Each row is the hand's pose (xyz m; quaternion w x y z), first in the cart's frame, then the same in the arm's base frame.
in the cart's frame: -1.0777 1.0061 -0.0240 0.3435 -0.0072 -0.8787 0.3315
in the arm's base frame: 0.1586 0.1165 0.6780 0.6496 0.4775 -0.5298 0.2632
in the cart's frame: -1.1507 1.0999 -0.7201 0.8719 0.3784 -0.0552 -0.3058
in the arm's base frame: -0.5264 0.0419 0.5234 0.7523 0.2395 0.5836 -0.1900
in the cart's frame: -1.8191 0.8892 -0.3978 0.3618 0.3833 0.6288 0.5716
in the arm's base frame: -0.3066 -0.4677 1.0591 0.2797 -0.4631 -0.7341 -0.4102
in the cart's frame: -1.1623 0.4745 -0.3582 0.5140 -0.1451 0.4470 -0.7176
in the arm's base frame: 0.0132 -0.4074 0.3527 0.3823 -0.5813 0.6653 -0.2707
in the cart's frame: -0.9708 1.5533 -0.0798 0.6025 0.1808 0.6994 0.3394
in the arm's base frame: -0.0534 0.6062 0.8488 0.0403 -0.1854 -0.8866 -0.4219
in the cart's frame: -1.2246 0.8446 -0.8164 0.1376 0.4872 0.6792 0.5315
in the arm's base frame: -0.5447 -0.2193 0.4170 0.4803 -0.4809 -0.6855 -0.2610
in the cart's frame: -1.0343 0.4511 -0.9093 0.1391 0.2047 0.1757 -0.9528
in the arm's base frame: -0.4555 -0.4355 0.0362 0.2723 -0.4017 0.3810 -0.7870
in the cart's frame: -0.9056 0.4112 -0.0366 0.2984 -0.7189 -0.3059 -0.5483
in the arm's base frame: 0.3853 -0.2584 0.2401 0.6434 -0.7313 -0.2251 0.0256
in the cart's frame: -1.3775 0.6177 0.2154 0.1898 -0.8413 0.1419 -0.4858
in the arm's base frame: 0.4431 -0.3316 0.8059 0.3089 -0.9375 0.0176 0.1593
